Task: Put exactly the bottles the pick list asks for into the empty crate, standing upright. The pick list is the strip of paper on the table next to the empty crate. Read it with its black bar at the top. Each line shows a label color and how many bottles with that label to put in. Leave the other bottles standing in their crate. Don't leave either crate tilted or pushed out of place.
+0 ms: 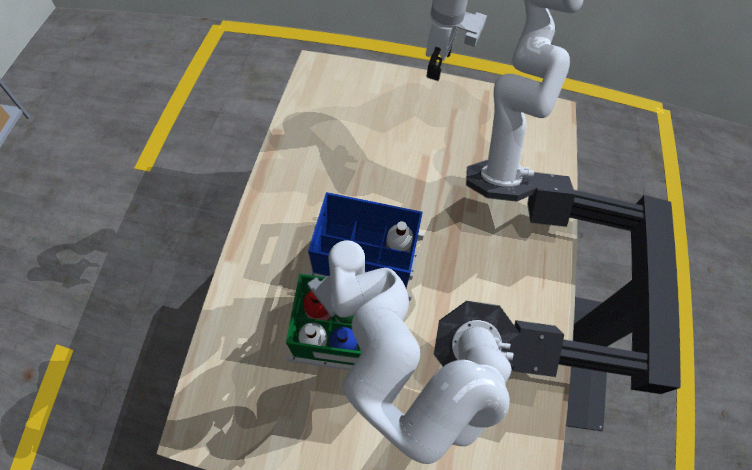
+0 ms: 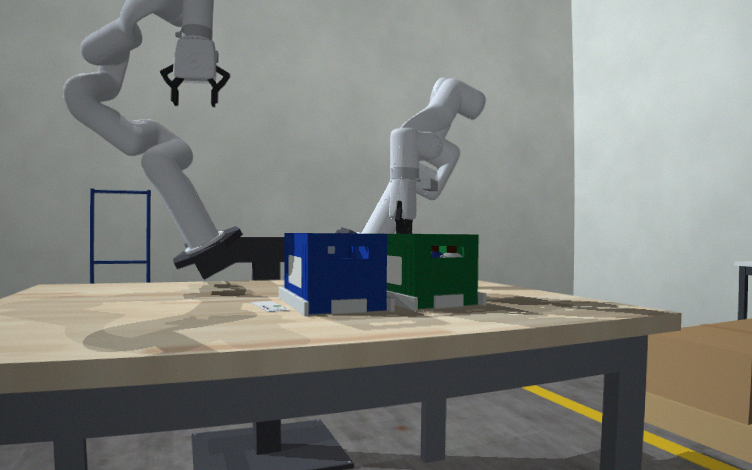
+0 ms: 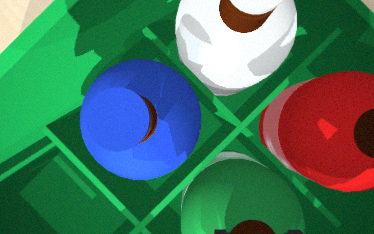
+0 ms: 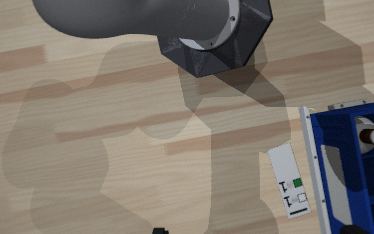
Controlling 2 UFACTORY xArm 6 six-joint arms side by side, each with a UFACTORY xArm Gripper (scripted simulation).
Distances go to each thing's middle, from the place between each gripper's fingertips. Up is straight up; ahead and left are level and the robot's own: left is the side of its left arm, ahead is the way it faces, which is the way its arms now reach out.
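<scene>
I find the blue crate [image 2: 358, 269] 20 cm to the right of my left hand and 8 cm below it. Counted from that same left hand, the red bottle [image 3: 312, 128] is 9 cm ahead, 1 cm to the left and 7 cm below, while the blue bottle [image 3: 143, 118] is 9 cm to the left, 7 cm below and 1 cm behind. The green crate [image 2: 411, 271] is 8 cm below my left hand and 4 cm to the left of it.
The blue crate, counted from my right hand [image 2: 194, 105], is 33 cm to the left, 10 cm ahead and 42 cm below. Going by its middle, the blue crate is nearer to my left hand than to my right hand. For the green crate I count 9 cm ahead of my right hand, 57 cm to the left of it and 42 cm below it, and for the red bottle 18 cm ahead of that hand, 53 cm to the left of it and 41 cm below it. I also see the pick list [image 4: 282, 159], which is a good way ahead of my right hand, a good way to the left of it and well below it.
</scene>
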